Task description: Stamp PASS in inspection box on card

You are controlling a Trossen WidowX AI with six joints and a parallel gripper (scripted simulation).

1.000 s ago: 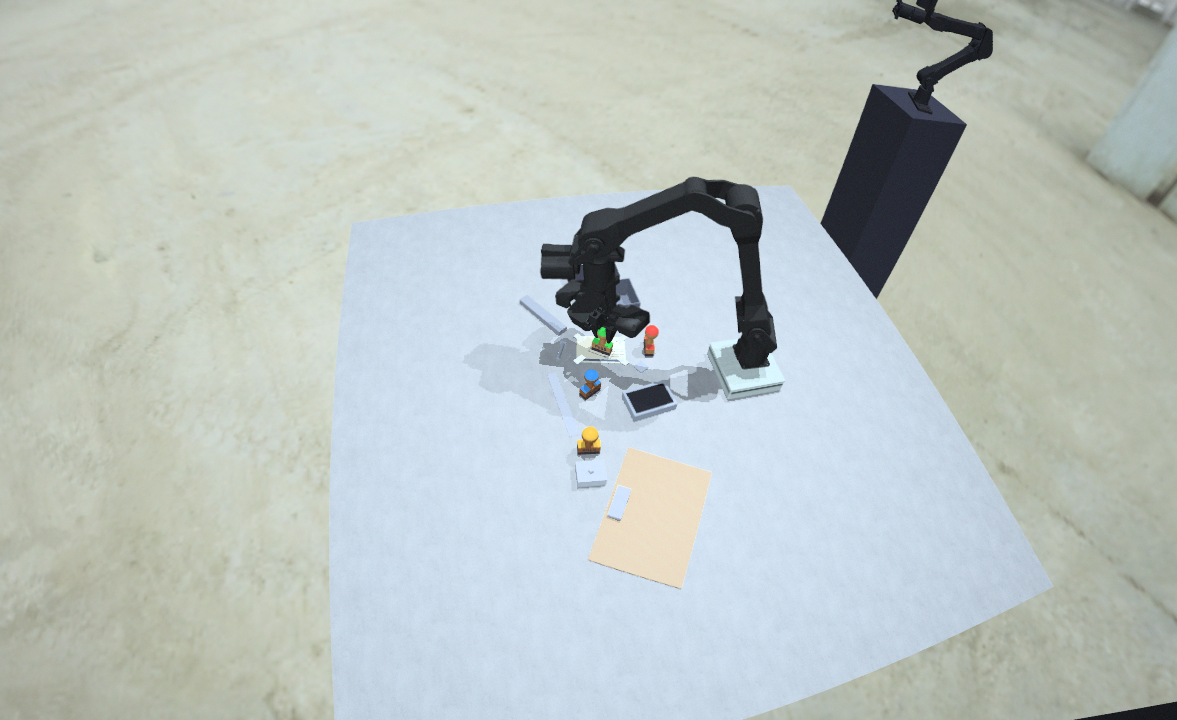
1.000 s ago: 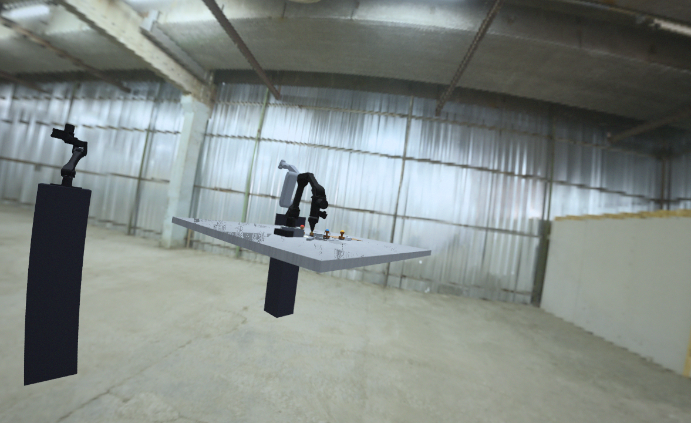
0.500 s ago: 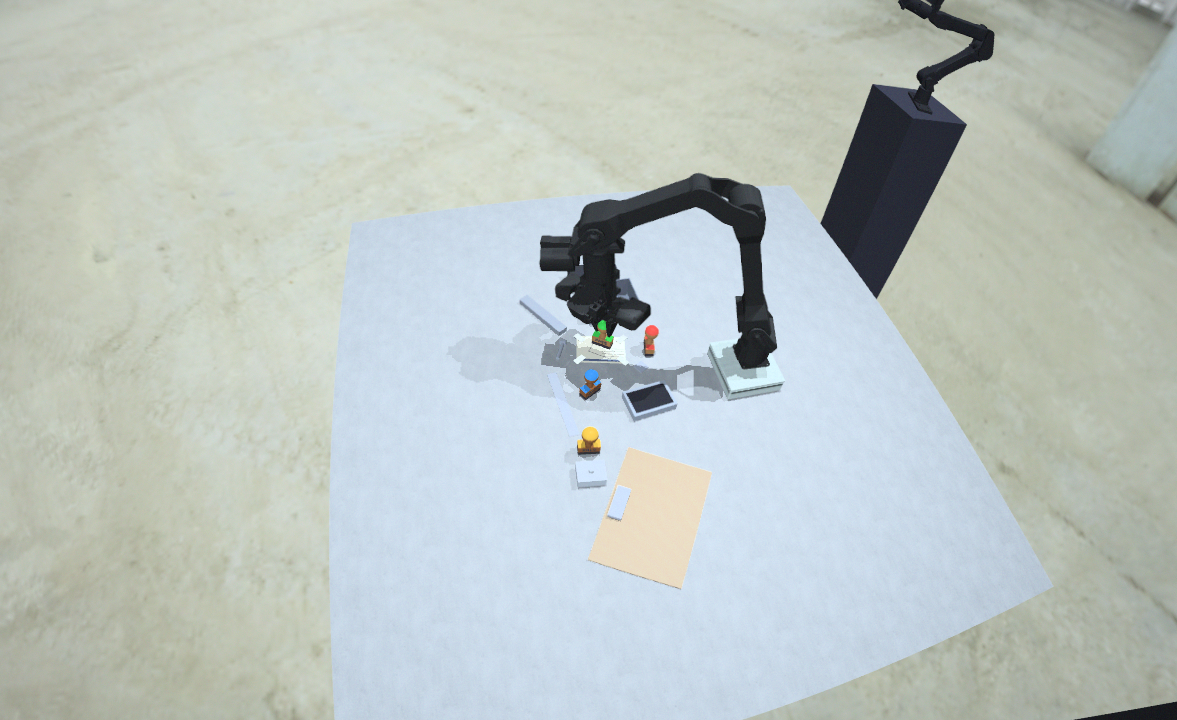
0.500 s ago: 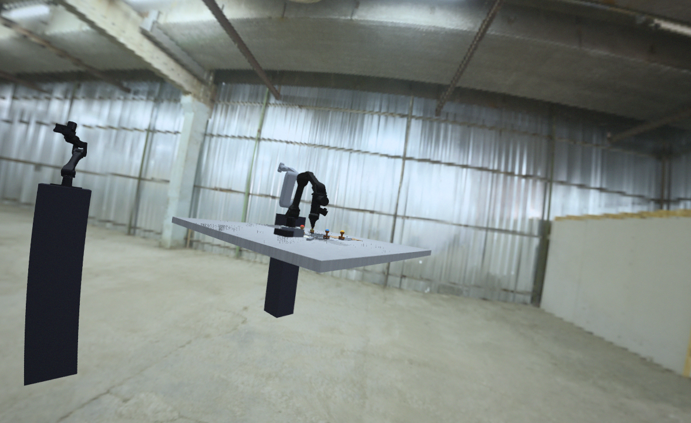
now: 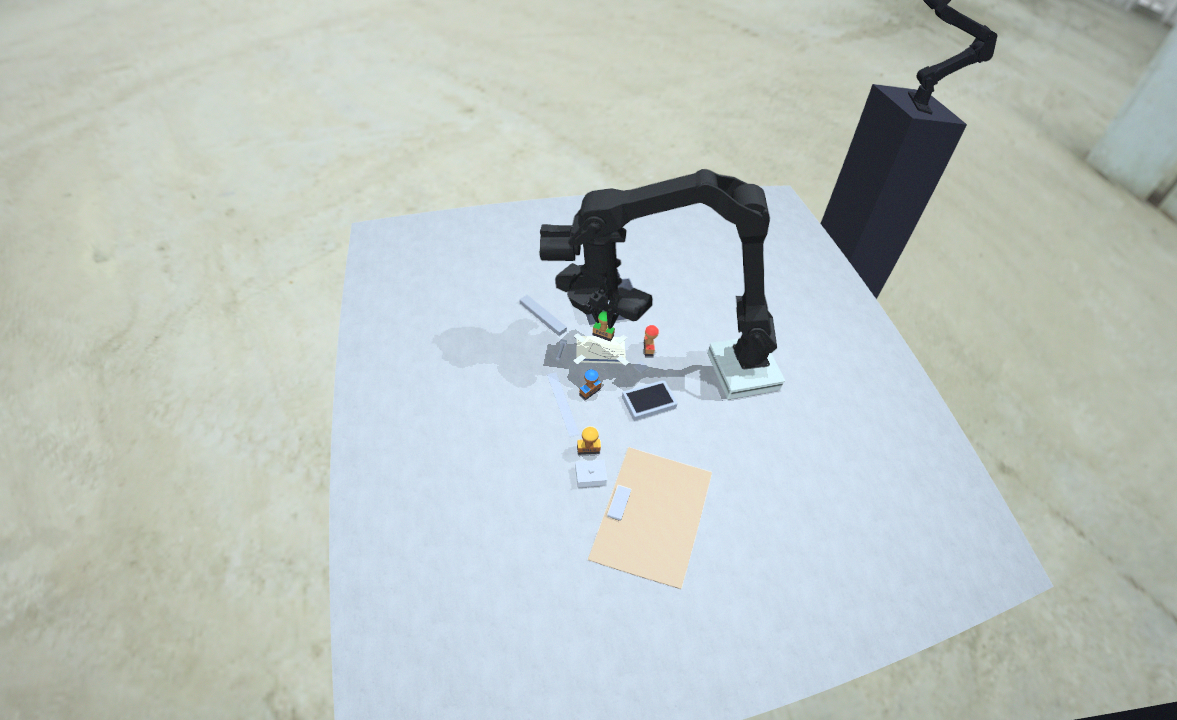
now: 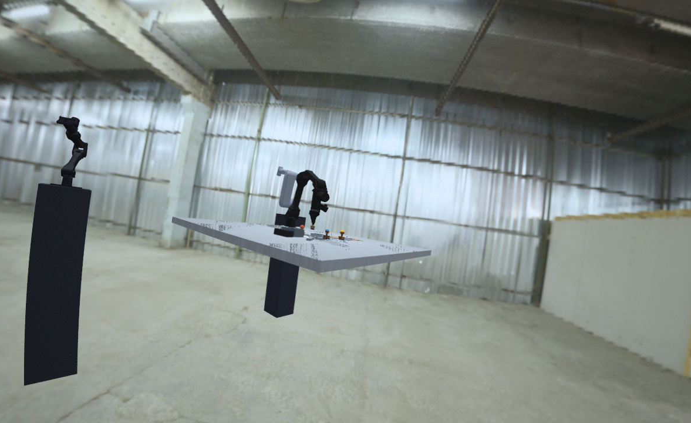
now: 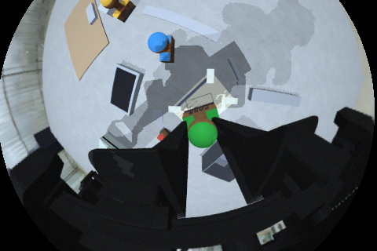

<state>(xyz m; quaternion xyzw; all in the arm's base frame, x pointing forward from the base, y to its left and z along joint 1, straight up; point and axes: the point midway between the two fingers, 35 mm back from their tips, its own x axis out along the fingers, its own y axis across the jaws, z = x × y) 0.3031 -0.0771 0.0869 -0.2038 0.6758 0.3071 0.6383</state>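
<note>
Now: gripper tip 13 cm to the right of the ink pad, 8 cm above it and 7 cm past it. Also, from my gripper tip: red-knobbed stamp (10 cm behind, 6 cm below); then green-knobbed stamp (1 cm below); then paper card (9 cm below, 1 cm to the right).
</note>
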